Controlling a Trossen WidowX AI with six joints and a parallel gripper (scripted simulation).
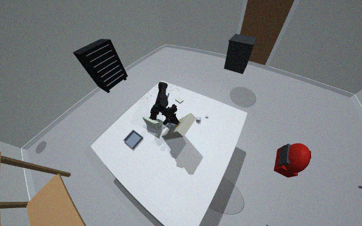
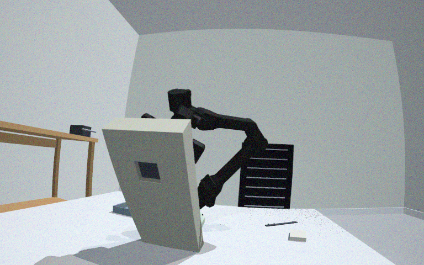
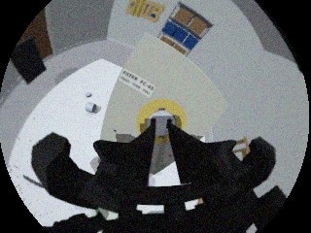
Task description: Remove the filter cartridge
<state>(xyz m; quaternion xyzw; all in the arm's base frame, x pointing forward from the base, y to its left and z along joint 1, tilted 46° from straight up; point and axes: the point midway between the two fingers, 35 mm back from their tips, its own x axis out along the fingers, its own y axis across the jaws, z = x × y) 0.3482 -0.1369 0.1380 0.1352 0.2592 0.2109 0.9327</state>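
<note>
Now: gripper tip 20 mm short of the round filter cartridge and 10 mm above it. Round my gripper tip: grey tray (410 mm behind, 290 mm to the right, 270 mm below); small pale block (310 mm behind, 420 mm to the left, 270 mm below).
</note>
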